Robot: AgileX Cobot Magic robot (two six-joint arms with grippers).
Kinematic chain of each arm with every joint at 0, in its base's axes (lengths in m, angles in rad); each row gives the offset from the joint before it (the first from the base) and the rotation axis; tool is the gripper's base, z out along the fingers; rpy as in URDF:
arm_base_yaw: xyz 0 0 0.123 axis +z
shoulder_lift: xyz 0 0 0 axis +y
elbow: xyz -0.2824 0 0.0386 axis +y
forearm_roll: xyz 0.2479 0 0.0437 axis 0.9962 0 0.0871
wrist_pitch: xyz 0 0 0 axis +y
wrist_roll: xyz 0.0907 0 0.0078 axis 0.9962 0 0.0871
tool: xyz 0 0 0 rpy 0 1.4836 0
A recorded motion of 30 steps. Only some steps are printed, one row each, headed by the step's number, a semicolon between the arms.
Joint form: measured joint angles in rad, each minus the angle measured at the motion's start. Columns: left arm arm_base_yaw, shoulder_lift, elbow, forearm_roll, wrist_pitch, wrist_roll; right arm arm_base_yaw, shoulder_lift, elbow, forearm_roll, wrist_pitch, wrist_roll.
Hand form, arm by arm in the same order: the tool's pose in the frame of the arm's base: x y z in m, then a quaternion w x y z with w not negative. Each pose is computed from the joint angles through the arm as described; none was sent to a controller.
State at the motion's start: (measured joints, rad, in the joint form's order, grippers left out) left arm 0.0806 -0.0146 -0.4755 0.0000 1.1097 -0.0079; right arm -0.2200 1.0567 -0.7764 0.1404 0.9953 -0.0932
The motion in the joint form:
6: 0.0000 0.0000 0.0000 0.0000 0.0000 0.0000; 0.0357 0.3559 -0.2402 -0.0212 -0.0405 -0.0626
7: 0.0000 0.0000 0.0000 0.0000 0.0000 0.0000; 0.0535 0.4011 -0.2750 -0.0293 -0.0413 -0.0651
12: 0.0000 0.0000 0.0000 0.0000 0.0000 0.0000; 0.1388 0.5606 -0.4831 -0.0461 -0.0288 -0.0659
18: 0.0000 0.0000 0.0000 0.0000 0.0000 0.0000; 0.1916 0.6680 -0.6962 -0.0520 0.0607 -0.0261
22: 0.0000 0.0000 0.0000 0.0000 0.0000 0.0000; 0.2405 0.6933 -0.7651 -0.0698 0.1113 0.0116
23: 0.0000 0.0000 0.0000 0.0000 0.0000 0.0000; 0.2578 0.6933 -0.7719 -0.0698 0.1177 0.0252
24: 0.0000 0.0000 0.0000 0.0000 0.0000 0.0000; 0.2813 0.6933 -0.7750 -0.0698 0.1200 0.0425
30: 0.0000 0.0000 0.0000 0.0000 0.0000 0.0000; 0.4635 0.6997 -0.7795 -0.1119 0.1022 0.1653
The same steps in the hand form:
6: -0.0064 -0.0005 0.2664 0.49585 -0.03841 0.86737 0.01803; 0.2639 -0.0402 0.2663 0.15954 0.04063 0.98599 0.02669
7: -0.0064 -0.0005 0.2664 0.49585 -0.03841 0.86737 0.01803; 0.2757 -0.0380 0.2635 0.15408 0.02909 0.98731 0.02497
12: -0.0064 -0.0005 0.2664 0.49585 -0.03841 0.86737 0.01803; 0.3285 -0.0196 0.2717 0.16981 -0.01841 0.98505 0.02250
18: -0.0064 -0.0005 0.2664 0.49585 -0.03841 0.86737 0.01803; 0.3636 -0.0033 0.2914 0.17649 -0.02998 0.98343 0.02871
22: -0.0064 -0.0005 0.2664 0.49585 -0.03841 0.86737 0.01803; 0.3702 0.0133 0.2999 0.17145 -0.04008 0.98396 0.02857
23: -0.0064 -0.0005 0.2664 0.49585 -0.03841 0.86737 0.01803; 0.3700 0.0198 0.3016 0.17119 -0.04212 0.98384 0.03128
24: -0.0064 -0.0005 0.2664 0.49585 -0.03841 0.86737 0.01803; 0.3695 0.0285 0.3024 0.17091 -0.04526 0.98363 0.03479
30: -0.0064 -0.0005 0.2664 0.49585 -0.03841 0.86737 0.01803; 0.3621 0.0923 0.3017 0.17464 -0.08010 0.98049 0.04160

